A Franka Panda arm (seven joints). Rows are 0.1 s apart.
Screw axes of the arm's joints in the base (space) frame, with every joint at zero. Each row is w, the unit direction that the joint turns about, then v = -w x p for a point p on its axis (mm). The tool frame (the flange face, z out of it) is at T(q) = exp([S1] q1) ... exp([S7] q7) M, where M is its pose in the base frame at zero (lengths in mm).
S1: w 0 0 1 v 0.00 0.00 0.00
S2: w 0 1 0 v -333.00 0.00 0.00
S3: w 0 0 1 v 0.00 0.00 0.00
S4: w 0 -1 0 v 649.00 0.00 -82.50
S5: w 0 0 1 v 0.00 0.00 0.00
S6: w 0 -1 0 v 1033.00 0.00 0.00
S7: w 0 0 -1 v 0.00 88.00 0.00
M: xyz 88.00 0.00 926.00 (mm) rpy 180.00 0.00 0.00 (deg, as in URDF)
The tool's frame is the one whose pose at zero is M.
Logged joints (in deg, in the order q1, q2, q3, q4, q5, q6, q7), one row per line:
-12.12 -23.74 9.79 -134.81 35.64 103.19 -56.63
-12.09 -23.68 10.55 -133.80 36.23 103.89 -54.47
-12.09 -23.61 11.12 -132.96 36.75 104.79 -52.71
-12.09 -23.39 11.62 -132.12 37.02 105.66 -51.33
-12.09 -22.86 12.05 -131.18 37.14 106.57 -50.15
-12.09 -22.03 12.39 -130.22 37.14 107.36 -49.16
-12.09 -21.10 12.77 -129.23 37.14 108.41 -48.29
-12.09 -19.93 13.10 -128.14 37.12 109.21 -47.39
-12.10 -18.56 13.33 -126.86 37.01 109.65 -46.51
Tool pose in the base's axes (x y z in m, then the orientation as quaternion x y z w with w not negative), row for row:
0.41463 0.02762 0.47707 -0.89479 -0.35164 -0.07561 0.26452
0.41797 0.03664 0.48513 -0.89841 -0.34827 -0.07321 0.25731
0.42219 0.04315 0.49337 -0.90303 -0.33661 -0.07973 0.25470
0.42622 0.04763 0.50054 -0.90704 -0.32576 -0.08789 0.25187
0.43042 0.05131 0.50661 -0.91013 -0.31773 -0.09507 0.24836
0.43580 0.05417 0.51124 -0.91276 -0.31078 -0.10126 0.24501
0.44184 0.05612 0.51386 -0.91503 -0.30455 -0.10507 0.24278
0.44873 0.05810 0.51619 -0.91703 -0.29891 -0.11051 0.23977
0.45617 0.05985 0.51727 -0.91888 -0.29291 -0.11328 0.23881
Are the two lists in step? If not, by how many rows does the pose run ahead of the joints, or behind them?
The pose runs 1 row behind the joints: the pose in row i belongs to the joints in row i - 1.
